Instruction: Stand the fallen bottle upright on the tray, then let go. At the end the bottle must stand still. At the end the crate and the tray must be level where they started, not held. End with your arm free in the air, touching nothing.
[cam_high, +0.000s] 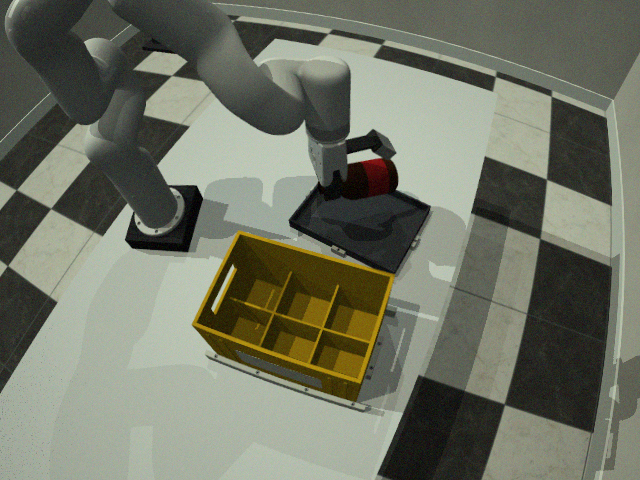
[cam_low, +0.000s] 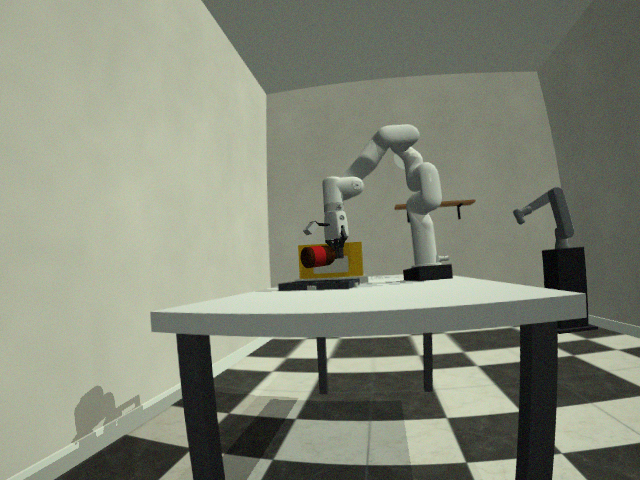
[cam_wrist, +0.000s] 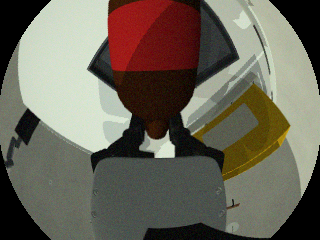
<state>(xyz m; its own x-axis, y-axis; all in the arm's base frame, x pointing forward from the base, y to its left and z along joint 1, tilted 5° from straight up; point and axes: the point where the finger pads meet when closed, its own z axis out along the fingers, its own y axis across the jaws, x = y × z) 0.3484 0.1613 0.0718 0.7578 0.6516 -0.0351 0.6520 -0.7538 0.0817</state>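
My hand is 40 mm short of the brown bottle, 40 mm to the right of it and 10 mm above it. Round my hand: dark grey tray 60 mm ahead, 30 mm to the left, 110 mm below; yellow crate 60 mm ahead, 270 mm to the right, 40 mm below.
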